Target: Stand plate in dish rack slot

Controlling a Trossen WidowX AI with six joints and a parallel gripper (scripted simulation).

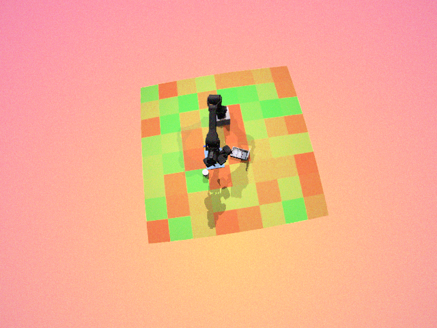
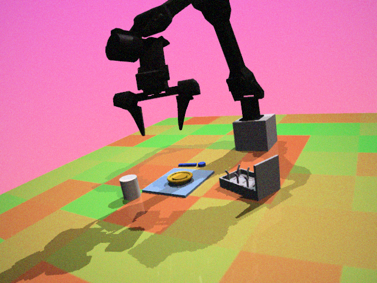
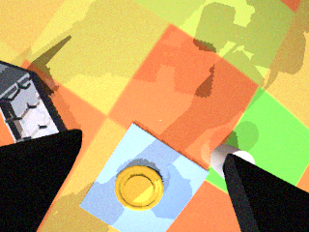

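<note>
Right now my gripper tip is 80 mm past the yellow plate, 30 mm to the left of it and 140 mm above it. Round my gripper tip: grey dish rack (80 mm behind, 150 mm to the left, 130 mm below); then light blue mat (90 mm behind, 40 mm to the right, 150 mm below); then white cylinder (10 mm ahead, 120 mm to the right, 130 mm below).
</note>
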